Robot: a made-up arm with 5 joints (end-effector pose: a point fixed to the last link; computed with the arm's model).
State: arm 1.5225 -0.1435 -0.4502 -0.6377 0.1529
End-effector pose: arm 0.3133 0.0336 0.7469 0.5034 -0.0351 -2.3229
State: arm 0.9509 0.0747 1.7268 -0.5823 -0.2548
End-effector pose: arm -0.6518 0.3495 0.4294 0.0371 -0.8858 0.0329
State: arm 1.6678 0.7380 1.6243 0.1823 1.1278
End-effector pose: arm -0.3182 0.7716 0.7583 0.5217 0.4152 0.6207
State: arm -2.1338 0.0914 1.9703 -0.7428 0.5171
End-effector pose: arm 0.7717 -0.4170 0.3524 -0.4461 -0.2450 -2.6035
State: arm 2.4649 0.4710 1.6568 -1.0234 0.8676
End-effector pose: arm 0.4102 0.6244 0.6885 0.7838 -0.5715 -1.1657
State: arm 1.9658 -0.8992 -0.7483 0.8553 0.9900
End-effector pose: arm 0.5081 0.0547 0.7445 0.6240 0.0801 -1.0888
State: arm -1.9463 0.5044 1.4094 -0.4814 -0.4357
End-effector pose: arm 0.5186 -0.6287 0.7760 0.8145 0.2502 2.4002
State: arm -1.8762 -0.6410 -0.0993 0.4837 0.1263
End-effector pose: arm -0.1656 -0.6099 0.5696 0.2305 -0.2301 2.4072
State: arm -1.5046 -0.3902 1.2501 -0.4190 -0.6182
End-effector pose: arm 0.1129 -0.7759 0.3035 1.2295 -1.0024 1.7057
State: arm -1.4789 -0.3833 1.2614 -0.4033 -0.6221
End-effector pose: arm 0.1001 -0.7805 0.3020 1.2176 -1.0202 1.7068
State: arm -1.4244 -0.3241 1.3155 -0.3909 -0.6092
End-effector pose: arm 0.0863 -0.7980 0.3166 1.1788 -0.9978 1.7417
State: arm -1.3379 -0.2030 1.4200 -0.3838 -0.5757
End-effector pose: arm 0.0702 -0.8279 0.3524 1.1201 -0.9181 1.8072
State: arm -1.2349 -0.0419 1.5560 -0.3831 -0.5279
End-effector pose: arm 0.0525 -0.8594 0.4036 1.0702 -0.7890 1.8753
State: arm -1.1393 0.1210 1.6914 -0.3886 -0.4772
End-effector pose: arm 0.0377 -0.8821 0.4550 1.0504 -0.6451 1.9219
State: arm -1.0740 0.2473 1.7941 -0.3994 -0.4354
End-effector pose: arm 0.0312 -0.8936 0.4931 1.0552 -0.5257 1.9443
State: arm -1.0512 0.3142 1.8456 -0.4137 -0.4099
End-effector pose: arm 0.0360 -0.8970 0.5134 1.0644 -0.4518 1.9542
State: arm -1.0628 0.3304 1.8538 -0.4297 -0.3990
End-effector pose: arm 0.0495 -0.8961 0.5208 1.0673 -0.4167 1.9608
